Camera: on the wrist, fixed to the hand. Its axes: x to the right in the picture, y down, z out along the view.
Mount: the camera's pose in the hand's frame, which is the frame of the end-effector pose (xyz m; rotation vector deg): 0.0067 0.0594 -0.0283 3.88 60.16 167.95
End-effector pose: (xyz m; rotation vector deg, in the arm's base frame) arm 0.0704 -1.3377 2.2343 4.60 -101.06 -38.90
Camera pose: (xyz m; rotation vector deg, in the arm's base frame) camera 0.1110 -1.3025 2.2728 -81.90 20.22 78.40
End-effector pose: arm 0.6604 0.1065 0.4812 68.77 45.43 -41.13
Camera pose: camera 0.7090 0.1464 0.5015 75.26 -44.37 133.08
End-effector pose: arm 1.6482 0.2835 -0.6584 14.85 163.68 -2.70
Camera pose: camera 1.6451 0.3447 -0.6334 -141.46 3.82 -20.57
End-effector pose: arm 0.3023 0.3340 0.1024 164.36 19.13 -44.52
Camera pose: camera 0.3365 0.2836 0.1283 33.35 -141.79 62.50
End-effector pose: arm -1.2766 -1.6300 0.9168 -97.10 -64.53 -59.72
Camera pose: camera -1.2239 -1.6697 0.9207 -38.08 102.49 22.54
